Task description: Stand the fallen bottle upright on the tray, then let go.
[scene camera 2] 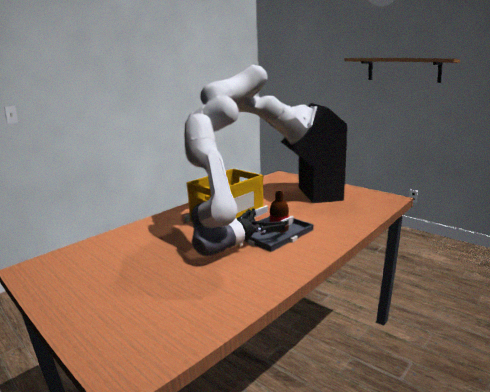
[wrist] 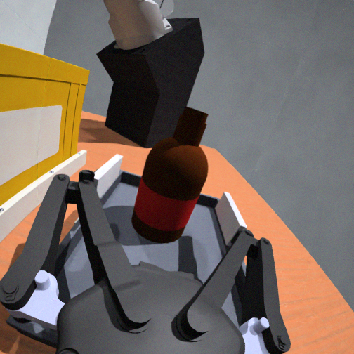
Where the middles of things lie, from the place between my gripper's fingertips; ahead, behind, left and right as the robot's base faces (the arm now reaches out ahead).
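Brown bottle [wrist: 175, 169], 1 cm above my hand. Dark grey tray [wrist: 200, 248], 4 cm ahead of my hand, 7 cm below it. Going by their middles, brown bottle nearest to my hand of the things named here.
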